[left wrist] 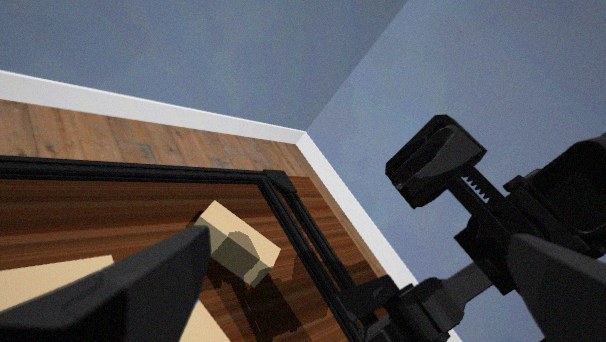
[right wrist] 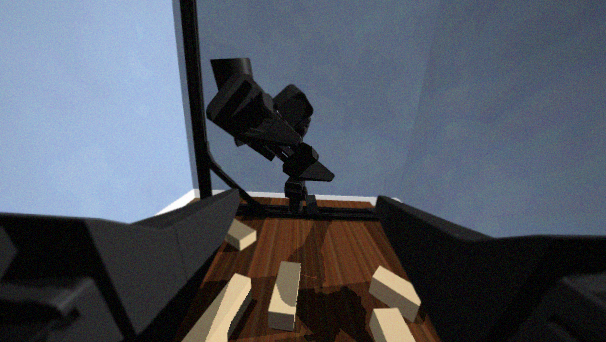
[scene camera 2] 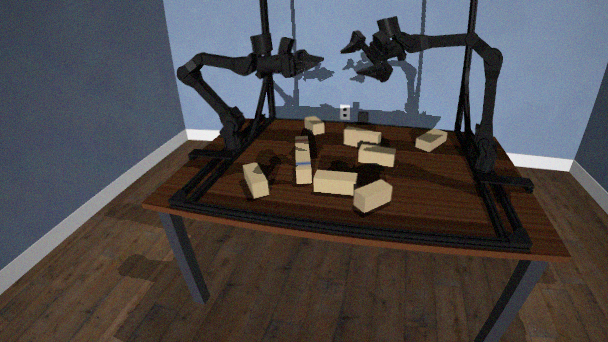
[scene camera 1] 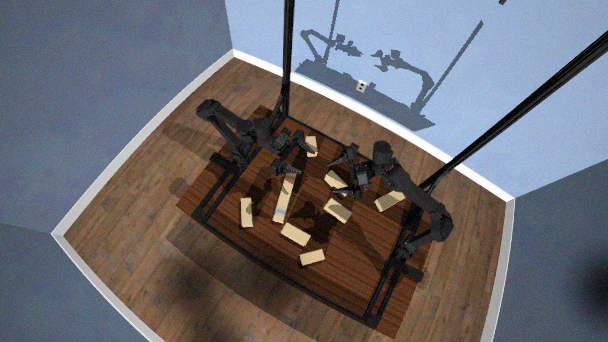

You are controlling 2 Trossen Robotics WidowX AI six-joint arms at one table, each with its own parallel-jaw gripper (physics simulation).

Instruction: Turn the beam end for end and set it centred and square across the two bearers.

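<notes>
The beam is a long pale bar with a blue band near its near end. It lies on the table left of centre, with a darker band at its far end in scene camera 2. Several shorter pale blocks lie around it; I cannot tell which two are the bearers. Two roughly parallel ones, the farther block and the nearer block, lie right of it. My left gripper is open, high and tilted. My right gripper is open, high above the beam's far end.
Other pale blocks lie at the left, near the centre front, at the front, at the back and at the far right. A black frame edges the table.
</notes>
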